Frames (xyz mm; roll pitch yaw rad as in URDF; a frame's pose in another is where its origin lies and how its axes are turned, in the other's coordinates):
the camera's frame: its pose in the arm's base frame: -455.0 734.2 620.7 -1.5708 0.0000 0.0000
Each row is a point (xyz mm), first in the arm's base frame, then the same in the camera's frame.
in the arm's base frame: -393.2 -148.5 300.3
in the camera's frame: 61.8 320.4 -882.7
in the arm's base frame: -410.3 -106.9 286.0
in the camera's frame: 44.7 334.7 -841.1
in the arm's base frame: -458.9 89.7 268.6
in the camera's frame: -3.9 352.1 -644.5
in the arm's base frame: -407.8 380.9 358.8
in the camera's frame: 47.2 261.9 -353.3
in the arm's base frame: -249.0 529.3 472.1
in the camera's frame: 206.0 148.6 -204.9
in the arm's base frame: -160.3 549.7 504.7
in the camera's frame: 294.7 116.0 -184.5
